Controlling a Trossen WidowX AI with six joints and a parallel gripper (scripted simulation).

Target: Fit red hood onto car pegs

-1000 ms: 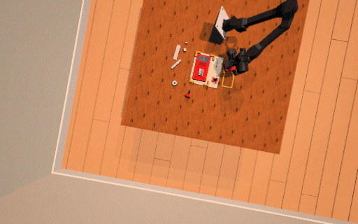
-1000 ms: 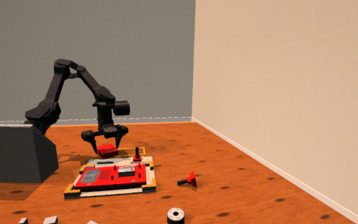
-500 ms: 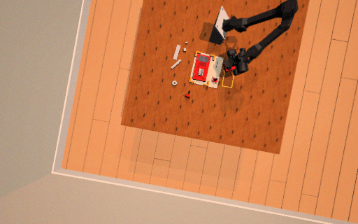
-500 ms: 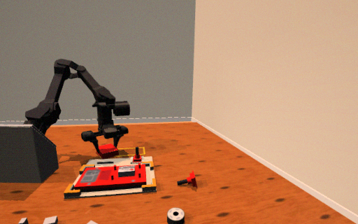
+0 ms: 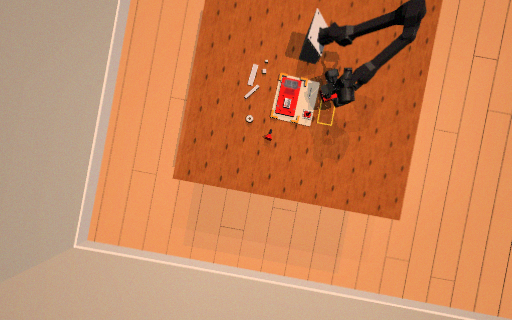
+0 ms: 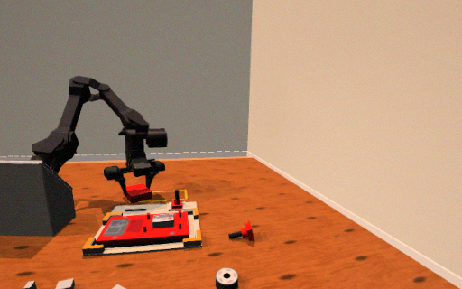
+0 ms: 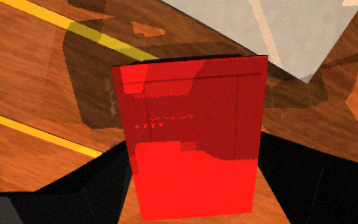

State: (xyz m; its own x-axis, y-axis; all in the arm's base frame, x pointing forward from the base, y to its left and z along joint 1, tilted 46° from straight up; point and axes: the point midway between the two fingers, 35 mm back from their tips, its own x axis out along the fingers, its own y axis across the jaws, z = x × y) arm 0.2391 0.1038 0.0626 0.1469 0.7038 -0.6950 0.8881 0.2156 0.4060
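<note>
Now: gripper tip 22 cm to the left of the grey engine block, 9 cm short of it and 1 cm below it. The rest, counted from my gripper tip: red hood: 1 cm above.
</note>
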